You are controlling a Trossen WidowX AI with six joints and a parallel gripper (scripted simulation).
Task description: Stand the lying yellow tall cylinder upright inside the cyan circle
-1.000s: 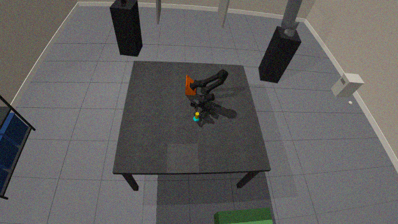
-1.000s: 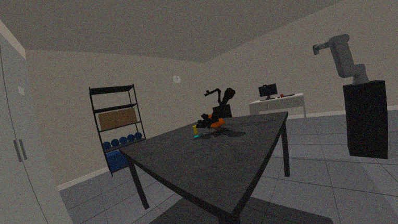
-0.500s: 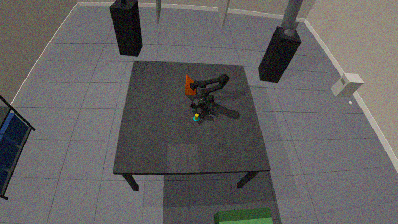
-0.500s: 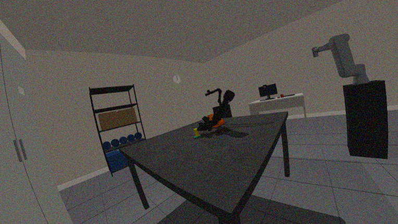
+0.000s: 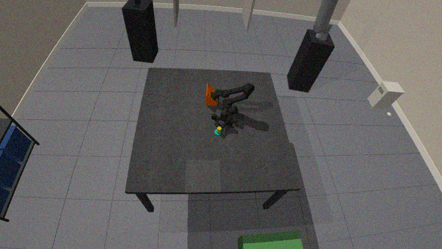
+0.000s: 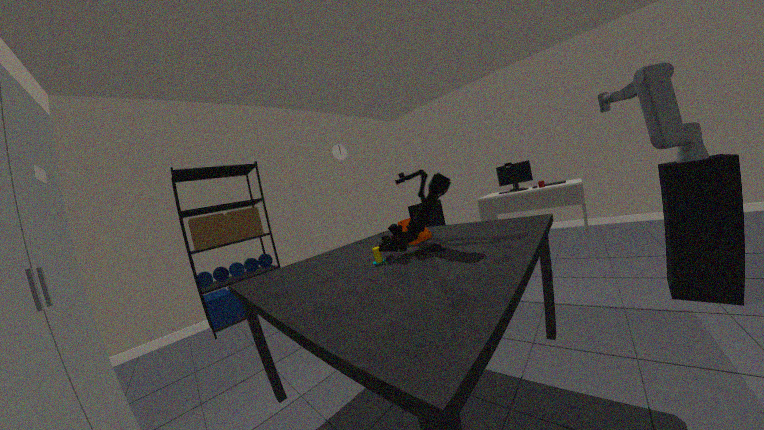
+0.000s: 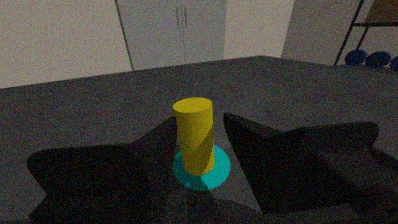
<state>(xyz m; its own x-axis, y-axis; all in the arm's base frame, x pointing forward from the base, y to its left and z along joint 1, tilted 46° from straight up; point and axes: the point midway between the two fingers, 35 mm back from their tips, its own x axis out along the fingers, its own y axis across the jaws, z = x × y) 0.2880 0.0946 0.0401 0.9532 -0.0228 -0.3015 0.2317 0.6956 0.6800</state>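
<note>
Now: gripper tip 20 mm above the yellow tall cylinder. The rest, counted from my gripper tip: cyan circle 60 mm below.
</note>
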